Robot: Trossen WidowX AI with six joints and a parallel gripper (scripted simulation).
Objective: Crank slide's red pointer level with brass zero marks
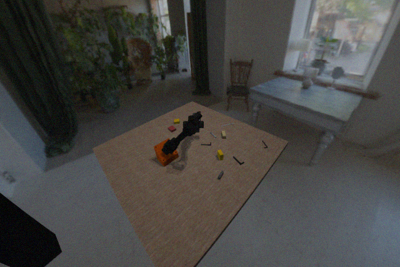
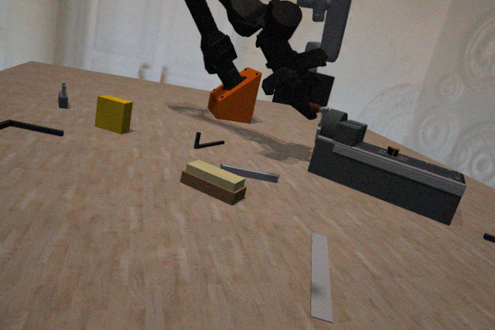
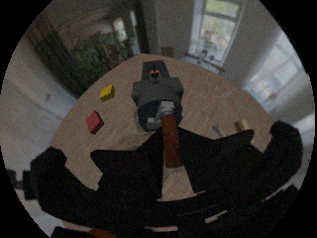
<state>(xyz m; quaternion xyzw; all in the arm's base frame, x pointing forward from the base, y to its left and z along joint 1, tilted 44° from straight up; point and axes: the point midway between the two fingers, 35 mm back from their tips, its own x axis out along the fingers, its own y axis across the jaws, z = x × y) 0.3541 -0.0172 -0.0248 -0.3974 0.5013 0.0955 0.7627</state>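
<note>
My gripper tip is now 20 mm below the brown crank handle, 20 mm past it and 10 mm to the left of it. Round my gripper tip: red pointer (130 mm ahead, 90 mm to the left, 10 mm below); then red block (250 mm to the left, 90 mm below, 70 mm behind); then grey bar (160 mm to the right, 90 mm below, 80 mm ahead).
</note>
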